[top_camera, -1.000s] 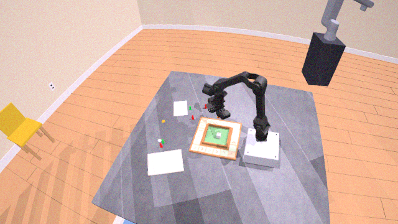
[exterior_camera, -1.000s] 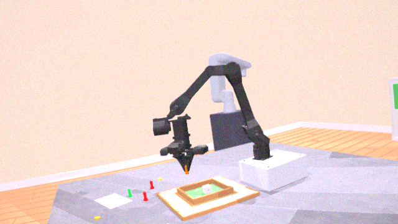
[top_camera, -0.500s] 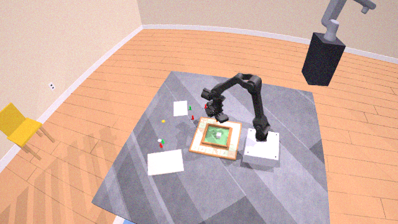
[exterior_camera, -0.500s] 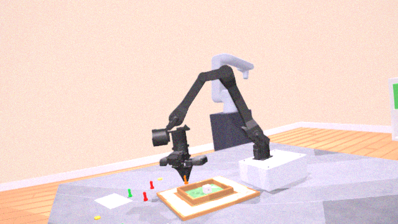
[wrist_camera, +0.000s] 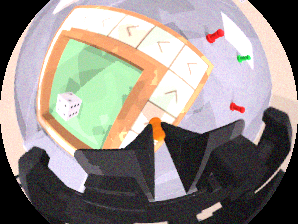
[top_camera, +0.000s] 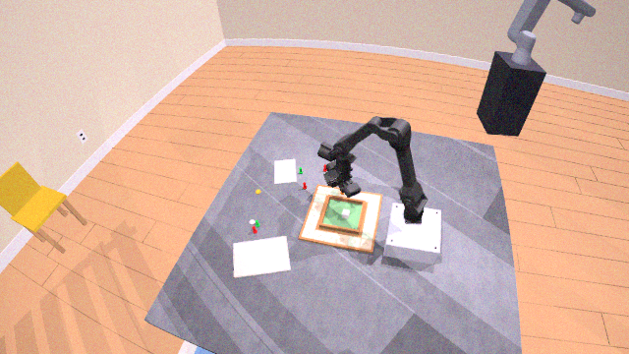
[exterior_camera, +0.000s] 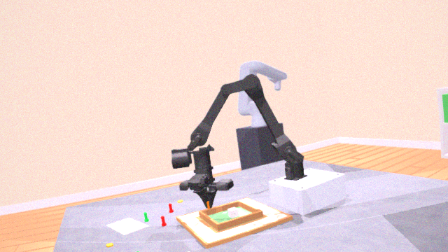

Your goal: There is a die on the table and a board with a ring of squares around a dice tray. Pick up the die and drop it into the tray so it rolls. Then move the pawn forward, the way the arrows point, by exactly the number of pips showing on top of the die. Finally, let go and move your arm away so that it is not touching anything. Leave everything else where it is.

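Now: gripper tip 10 mm below the orange pawn. From my gripper tip the other things lie so: green dice tray: 120 mm to the left, 20 mm below, 10 mm behind; white die: 120 mm to the left, 20 mm behind.
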